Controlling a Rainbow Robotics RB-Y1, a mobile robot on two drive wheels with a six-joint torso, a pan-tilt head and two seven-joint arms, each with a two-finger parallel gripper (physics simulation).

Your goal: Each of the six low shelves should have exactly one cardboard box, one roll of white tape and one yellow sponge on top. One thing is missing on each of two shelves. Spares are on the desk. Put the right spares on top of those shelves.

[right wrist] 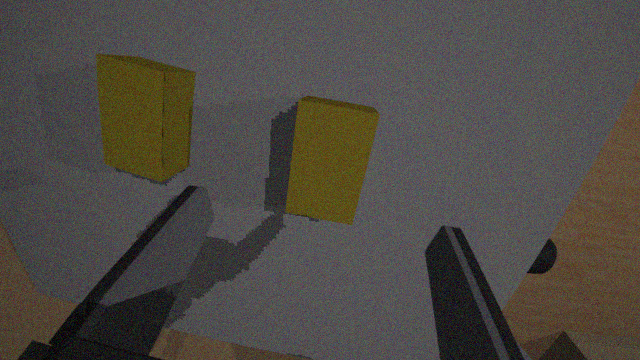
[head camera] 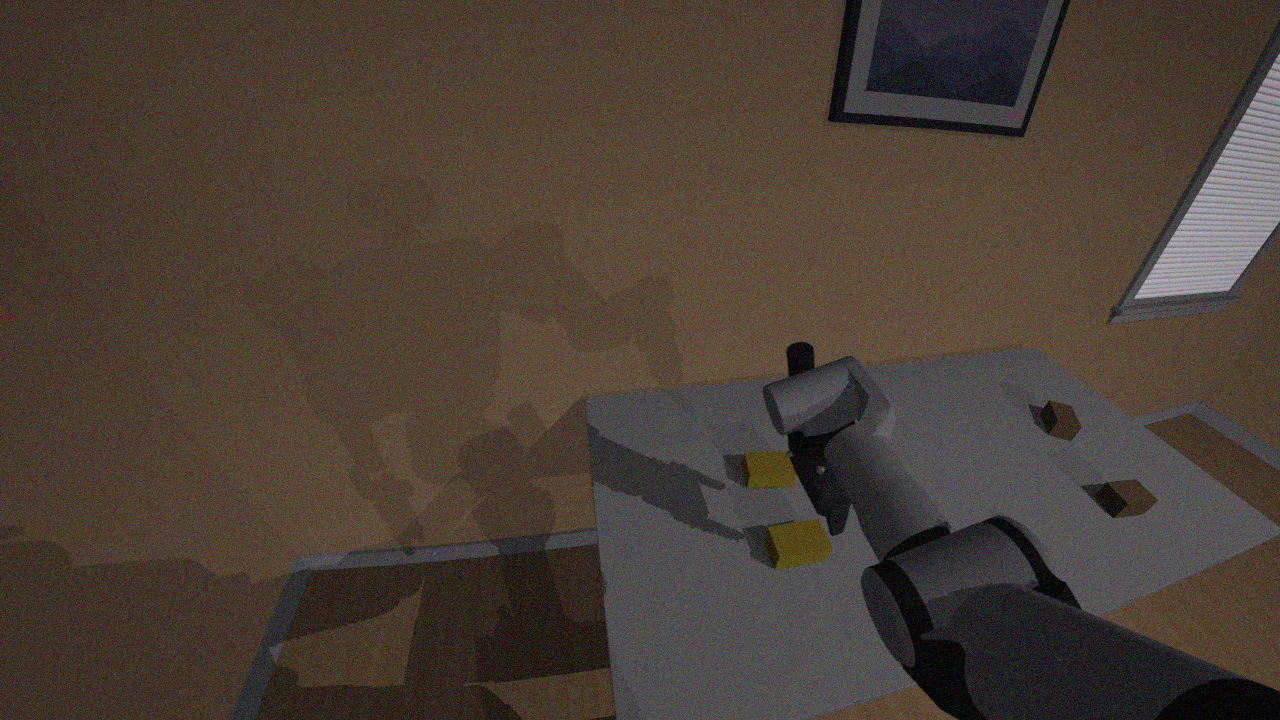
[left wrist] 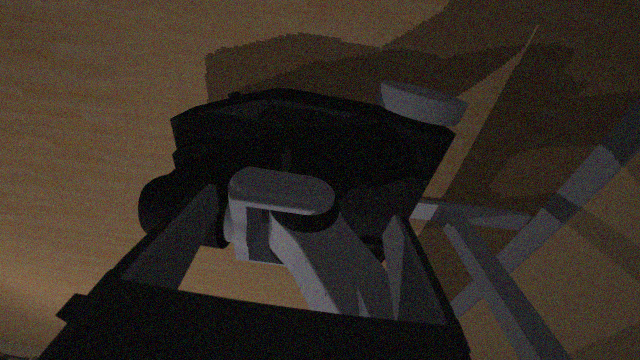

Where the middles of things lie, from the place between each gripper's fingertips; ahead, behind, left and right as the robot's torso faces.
Labels:
Right now my right hand is 55 cm short of the framed picture (head camera: pixel 972 73), 44 cm to the left of it and 73 cm below it.

